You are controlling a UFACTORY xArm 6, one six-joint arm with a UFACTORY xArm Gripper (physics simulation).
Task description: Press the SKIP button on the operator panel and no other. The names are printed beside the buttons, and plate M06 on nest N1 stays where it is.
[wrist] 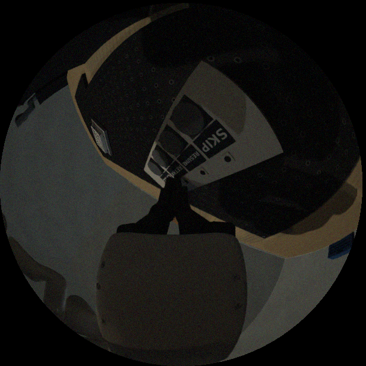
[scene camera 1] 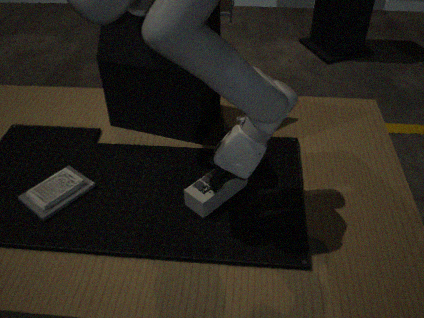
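Note:
The operator panel is a pale box on the dark mat. In the wrist view the SKIP button is a dark round disc beside its printed SKIP label, at the panel's near, wide-looking end. The RESUME button and smaller-looking buttons follow toward the far end. My gripper is shut and empty. Its tips overlap the panel's far part near the small labels, away from SKIP in the wrist view; contact cannot be told. Plate M06 lies on a grey base, left of the panel in the scene view.
The dark mat lies on the wooden table. A large black block stands behind the panel at the mat's back edge. The arm reaches over it. The picture is dim, and the arm's shadow falls to the right.

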